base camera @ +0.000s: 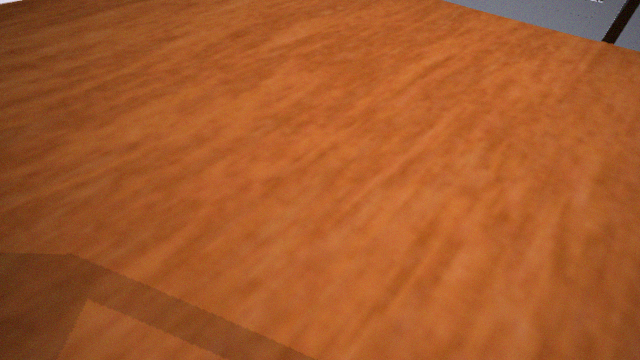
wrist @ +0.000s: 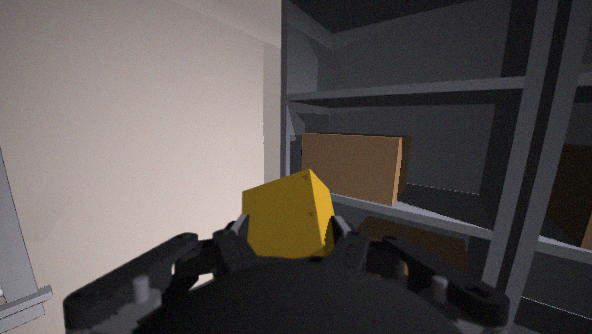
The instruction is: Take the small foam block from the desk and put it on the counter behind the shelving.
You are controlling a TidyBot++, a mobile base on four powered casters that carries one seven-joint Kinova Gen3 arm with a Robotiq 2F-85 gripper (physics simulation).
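Places are measured from the arm's base along level axes (x up, y right, z ahead), in millimetres.
Where they show: gripper, fingertip midpoint: (wrist: 290, 227).
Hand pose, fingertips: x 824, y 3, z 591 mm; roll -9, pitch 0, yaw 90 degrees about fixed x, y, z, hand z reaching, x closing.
After its pixels a point has its place.
A yellow foam block (wrist: 282, 217) @(x 840, y -3, z 576 mm) sits between the two fingertips in the wrist view, its top corner tilted up. My gripper (wrist: 290, 227) @(x 825, y 3, z 591 mm) is shut on it, one finger pressing each side. The block's lower part is hidden behind the gripper's body. The gripper and the block do not show in the base camera view. The grey shelving (wrist: 530, 150) @(x 845, y 755, z 1035 mm) stands ahead and to the right in the wrist view. The counter does not show in either view.
A cardboard box (wrist: 350, 167) @(x 727, y 274, z 1323 mm) stands on a middle shelf, with a darker box (wrist: 420, 245) @(x 407, y 578, z 1227 mm) below it. A pale wall (wrist: 150, 110) @(x 947, y -491, z 1222 mm) fills the left, with a grey frame (wrist: 17, 240) @(x 600, y -703, z 934 mm) at its edge. Wood floor (base camera: 320, 175) @(x -396, y 26, z 488 mm) lies before the base, with a dark post (base camera: 620, 22) @(x -376, y 738, z 1052 mm) at upper right.
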